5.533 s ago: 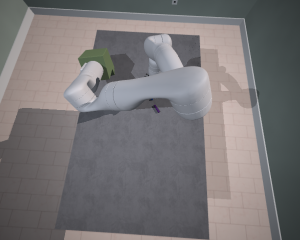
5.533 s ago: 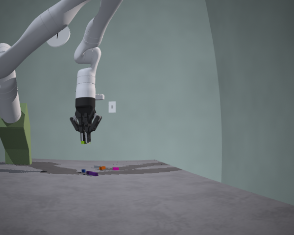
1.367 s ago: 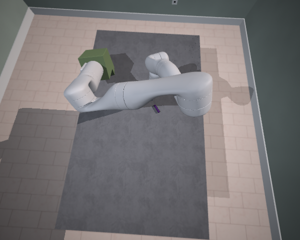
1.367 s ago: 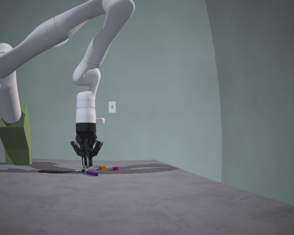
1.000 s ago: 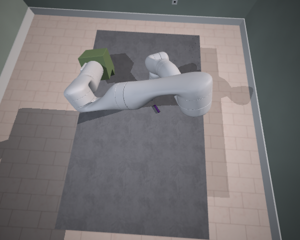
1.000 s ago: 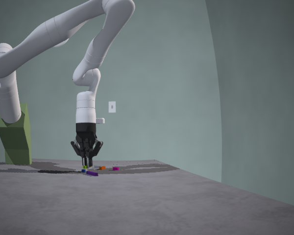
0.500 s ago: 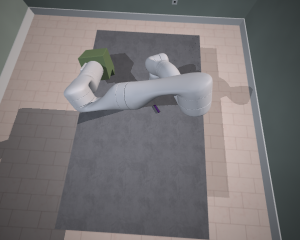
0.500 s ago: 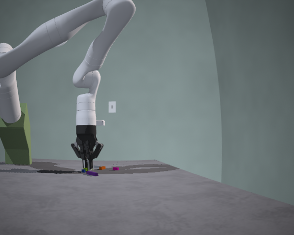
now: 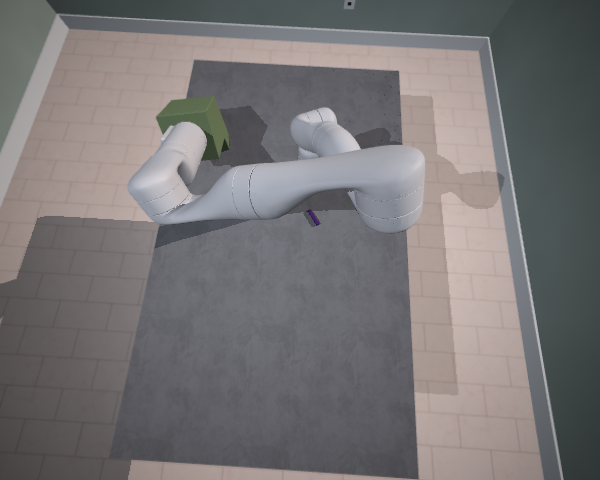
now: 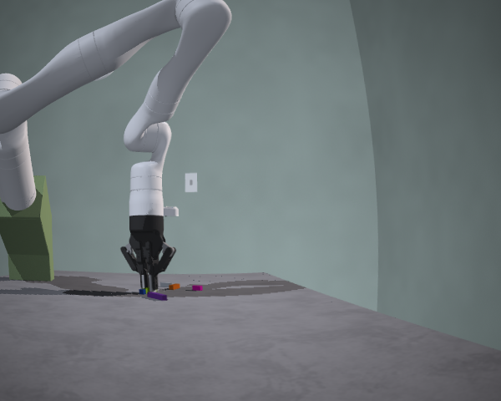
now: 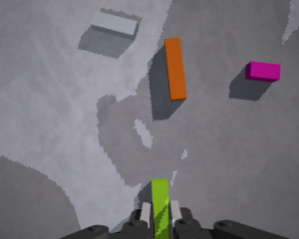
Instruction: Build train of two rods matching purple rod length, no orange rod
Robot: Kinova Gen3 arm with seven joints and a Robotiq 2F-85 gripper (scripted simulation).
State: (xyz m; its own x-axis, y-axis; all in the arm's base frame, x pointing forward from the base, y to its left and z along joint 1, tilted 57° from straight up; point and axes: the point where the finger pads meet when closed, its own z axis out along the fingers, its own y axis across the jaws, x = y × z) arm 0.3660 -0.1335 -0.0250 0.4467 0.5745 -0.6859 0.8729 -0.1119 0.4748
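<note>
Right now my hand is 10 mm above the lime rod. Also, from my hand: blue rod: 30 mm to the right, 20 mm below, 10 mm behind; then purple rod: 100 mm to the right, 20 mm below, 20 mm ahead; then orange rod: 80 mm to the left, 60 mm ahead, 20 mm below.
</note>
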